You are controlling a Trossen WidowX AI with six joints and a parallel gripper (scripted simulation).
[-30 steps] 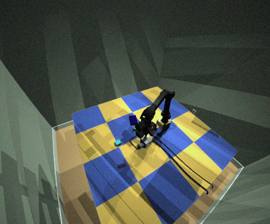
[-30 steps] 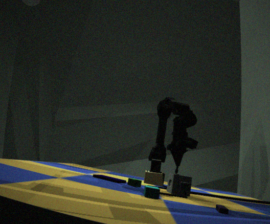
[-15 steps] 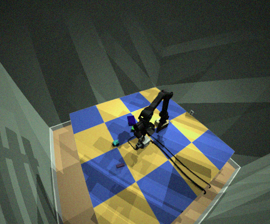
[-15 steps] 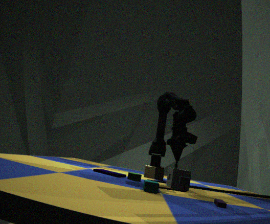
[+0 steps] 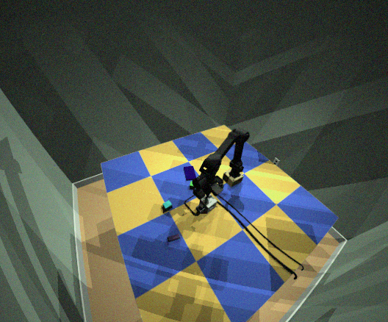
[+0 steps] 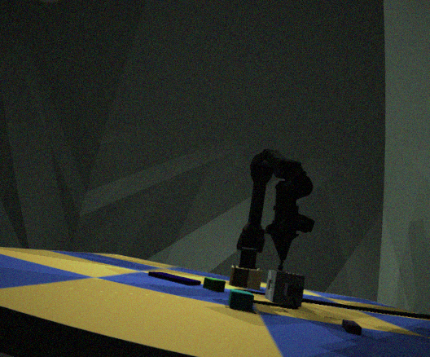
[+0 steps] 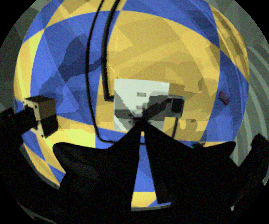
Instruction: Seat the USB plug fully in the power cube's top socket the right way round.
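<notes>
Now: the small dark USB plug 2 cm below my gripper tip. The rest, counted from my gripper tip: teal block 22 cm ahead, 11 cm to the right, 9 cm below; then dark purple slab 4 cm behind, 28 cm to the right, 10 cm below; then green block 17 cm to the right, 9 cm below.
</notes>
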